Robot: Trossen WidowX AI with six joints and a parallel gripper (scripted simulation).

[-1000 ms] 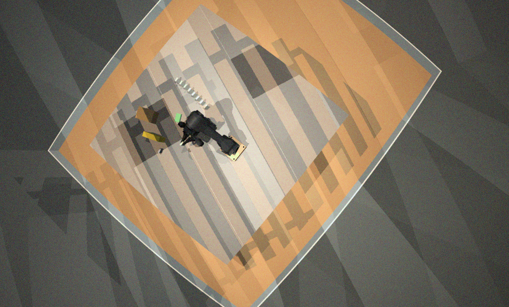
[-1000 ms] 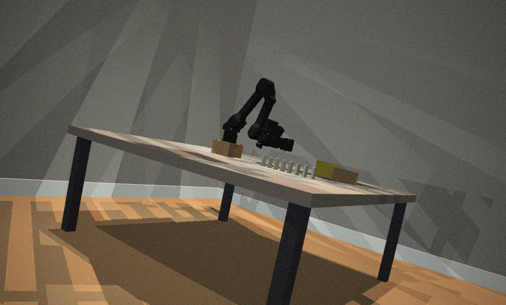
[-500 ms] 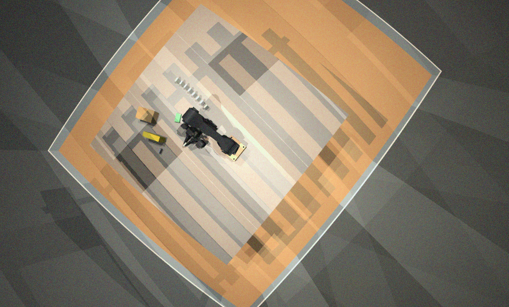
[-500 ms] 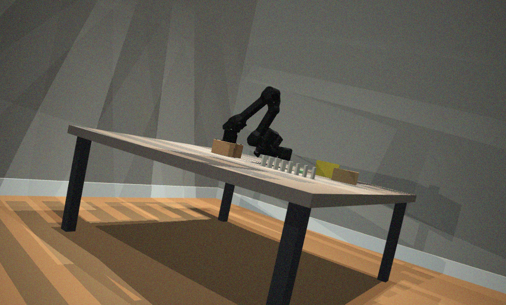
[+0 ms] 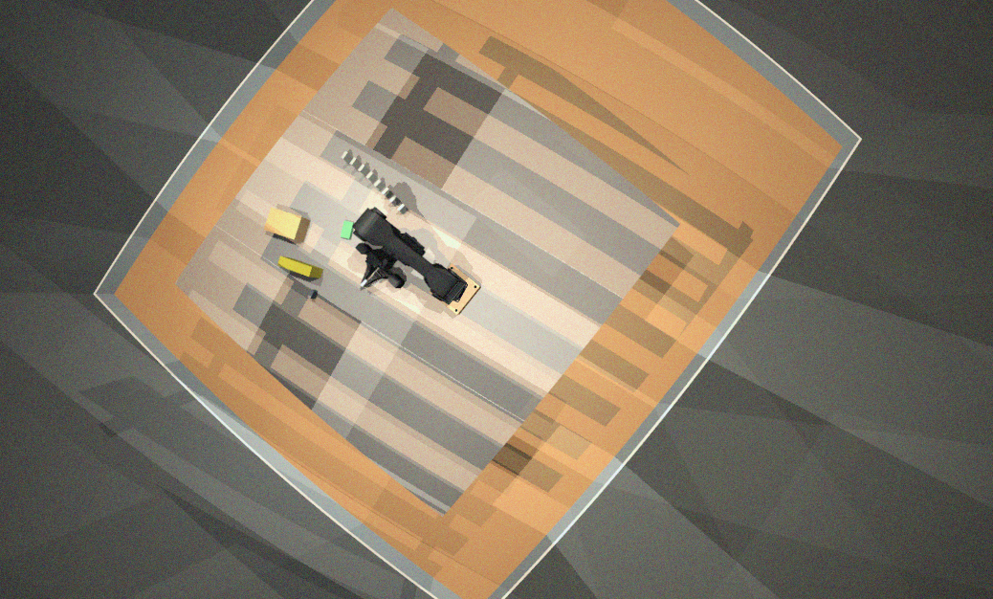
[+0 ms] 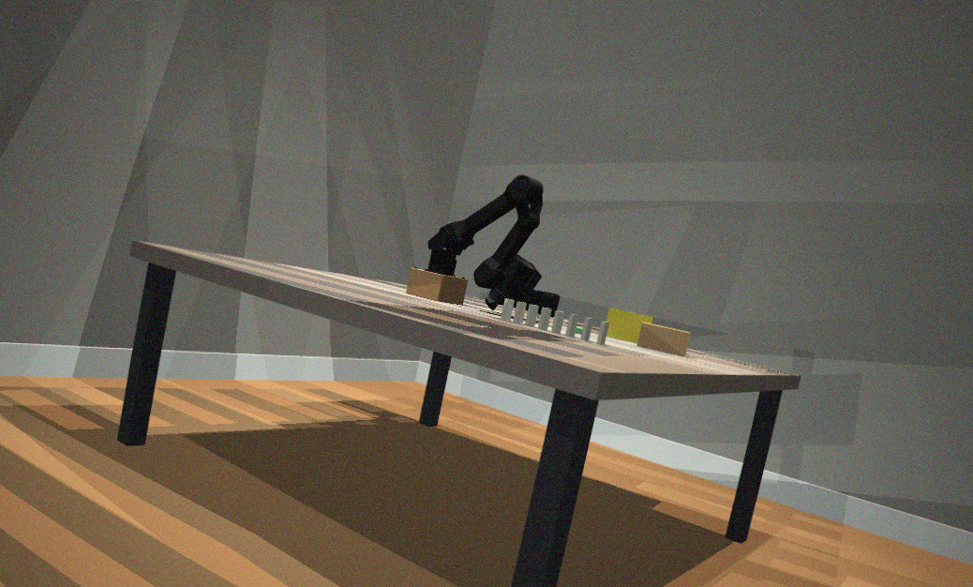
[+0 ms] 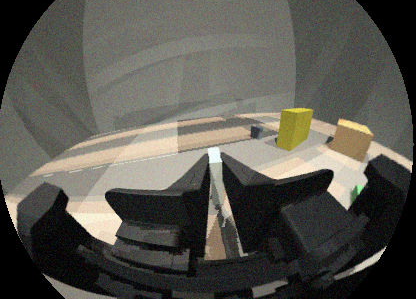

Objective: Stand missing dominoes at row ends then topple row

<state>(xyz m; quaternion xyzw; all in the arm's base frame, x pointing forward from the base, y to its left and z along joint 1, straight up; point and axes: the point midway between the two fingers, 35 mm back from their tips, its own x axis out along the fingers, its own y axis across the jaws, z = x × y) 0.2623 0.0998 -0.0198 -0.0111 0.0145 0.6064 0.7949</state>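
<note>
Now: gripper tip 16 cm short of the small dark piece, 12 cm to the right of it and 4 cm above it. The rest, counted from my gripper tip: yellow block 23 cm ahead, 6 cm to the left, 1 cm below; brown box 35 cm ahead, 4 cm to the right, 2 cm below; green block 16 cm ahead, 13 cm to the right, 4 cm below.
</note>
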